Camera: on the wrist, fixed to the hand. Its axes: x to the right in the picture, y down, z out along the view.
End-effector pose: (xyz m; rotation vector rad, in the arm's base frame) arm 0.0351 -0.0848 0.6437 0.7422 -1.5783 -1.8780
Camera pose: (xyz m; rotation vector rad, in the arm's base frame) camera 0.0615 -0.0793 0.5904 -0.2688 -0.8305 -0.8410
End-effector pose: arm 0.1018 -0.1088 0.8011 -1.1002 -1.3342 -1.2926
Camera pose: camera 0.0548 -0.1341 0.7743 -1.5397 0.2389 -0.6049
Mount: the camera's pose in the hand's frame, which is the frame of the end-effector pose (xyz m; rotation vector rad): -0.0192 -0.0515 -0.0235 -0.4960 0.3895 1.4379
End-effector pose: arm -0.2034 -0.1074 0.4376 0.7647 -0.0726 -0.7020
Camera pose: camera -0.2397 -0.1076 0.3901 0.2077 -0.0699 0.7829
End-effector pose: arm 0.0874 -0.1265 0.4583 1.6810 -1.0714 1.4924
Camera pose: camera 0.1216 -0.0791 0.4456 0.0525 -2.3217 1.8918
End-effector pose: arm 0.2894 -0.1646 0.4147 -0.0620 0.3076 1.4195
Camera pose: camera 0.3334 -0.1964 0.3897 -0.6280 0.3114 2.9029
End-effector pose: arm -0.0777 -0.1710 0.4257 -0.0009 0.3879 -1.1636
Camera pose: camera -0.1372 -0.1700 0.4197 0.0635 0.8161 0.3802
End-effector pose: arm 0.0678 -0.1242 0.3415 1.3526 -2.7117 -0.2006
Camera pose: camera 0.1234 -0.1412 0.3555 -0.6854 -2.3341 -0.3494
